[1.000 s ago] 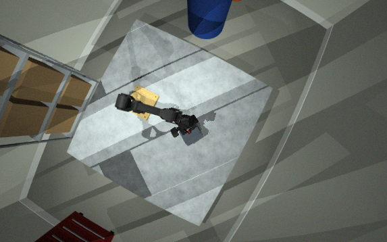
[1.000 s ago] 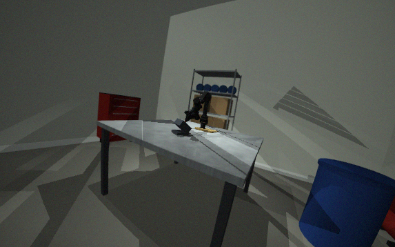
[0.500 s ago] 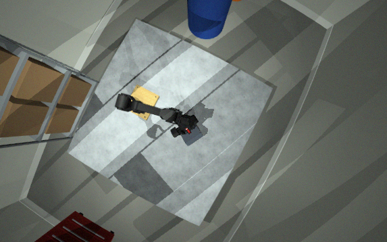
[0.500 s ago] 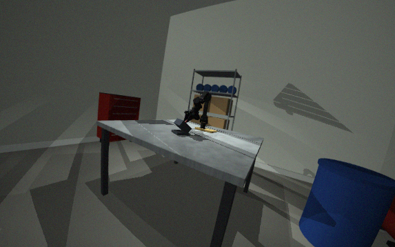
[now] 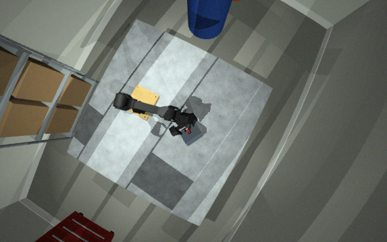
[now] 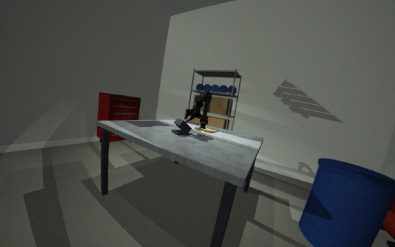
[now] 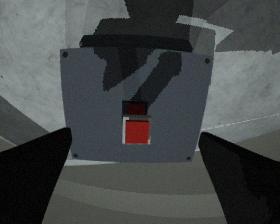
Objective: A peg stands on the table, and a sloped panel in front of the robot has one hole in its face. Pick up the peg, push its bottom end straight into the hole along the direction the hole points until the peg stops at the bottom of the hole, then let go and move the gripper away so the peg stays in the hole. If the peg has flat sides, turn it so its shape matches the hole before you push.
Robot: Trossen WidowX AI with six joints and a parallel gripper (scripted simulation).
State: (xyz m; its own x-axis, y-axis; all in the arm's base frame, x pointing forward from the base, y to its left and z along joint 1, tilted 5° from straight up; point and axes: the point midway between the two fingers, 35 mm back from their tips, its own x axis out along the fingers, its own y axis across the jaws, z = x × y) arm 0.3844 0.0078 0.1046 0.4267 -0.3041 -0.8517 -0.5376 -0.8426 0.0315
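Now: gripper tip 1 cm above the red peg. Also, from my gripper tip: sloped grey panel: 3 cm ahead, 2 cm to the right, 5 cm below.
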